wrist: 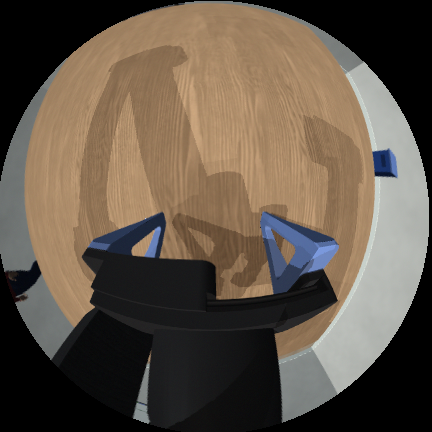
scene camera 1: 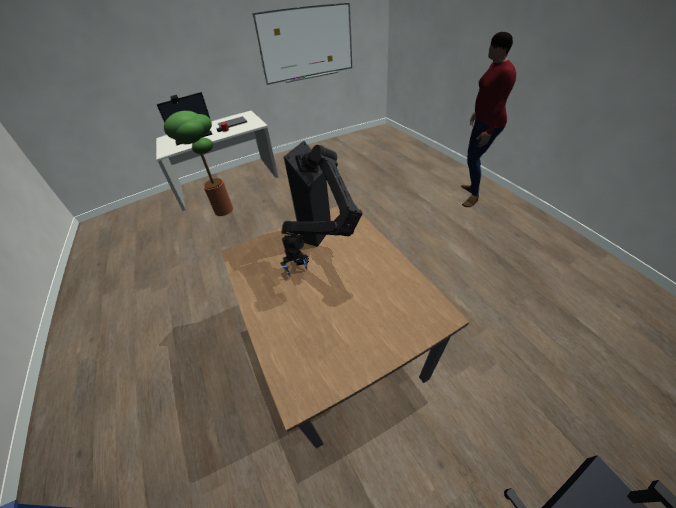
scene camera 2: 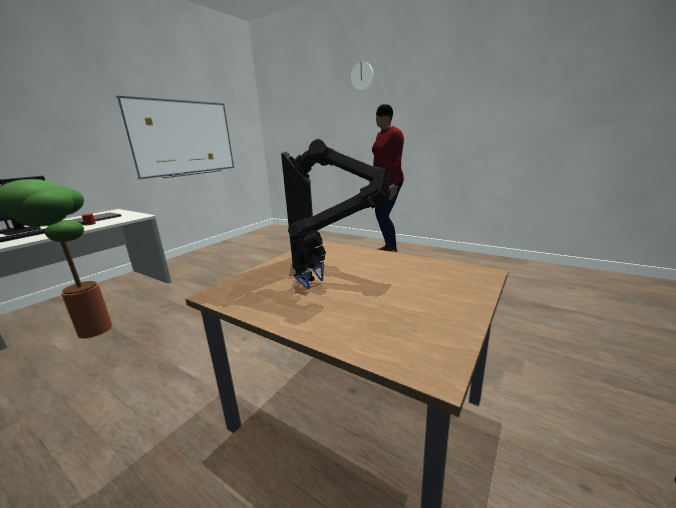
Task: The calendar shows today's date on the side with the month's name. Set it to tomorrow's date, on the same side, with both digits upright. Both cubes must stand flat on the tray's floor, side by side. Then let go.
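Where they show: gripper, fingertip midpoint: [wrist: 212, 216] [scene camera 1: 298, 272] [scene camera 2: 315, 284]; arm's base, origin of the base link: [scene camera 1: 306, 164] [scene camera 2: 298, 168].
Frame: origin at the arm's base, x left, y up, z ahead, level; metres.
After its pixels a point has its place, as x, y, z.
My gripper [scene camera 1: 297, 271] {-0.184, -0.467, 0.260} [scene camera 2: 314, 284] {-0.184, -0.467, 0.260} [wrist: 212, 216] {-0.184, -0.467, 0.260} is open, with its two blue fingers wide apart and bare table showing between them in the wrist view. It points down and hangs a little above the wooden table [scene camera 1: 355, 349] {-0.064, -0.478, 0.773} [scene camera 2: 415, 338] {-0.250, -0.478, 0.777} [wrist: 225, 100] {-0.180, -0.478, 0.391}, near the end where the arm's pedestal stands. The calendar, its two cubes and its tray do not show in any of the views, so the date and the month's name cannot be read.
The black pedestal [scene camera 1: 308, 202] {-0.037, -0.167, 0.089} [scene camera 2: 298, 207] {-0.070, -0.168, 0.058} stands at the table's back end. The arm's shadow falls across the table around the gripper. A white desk [scene camera 1: 251, 121] [scene camera 2: 143, 215], a potted plant [scene camera 1: 218, 197] [scene camera 2: 87, 311] and a person in red [scene camera 1: 494, 92] [scene camera 2: 388, 147] stand away from the table.
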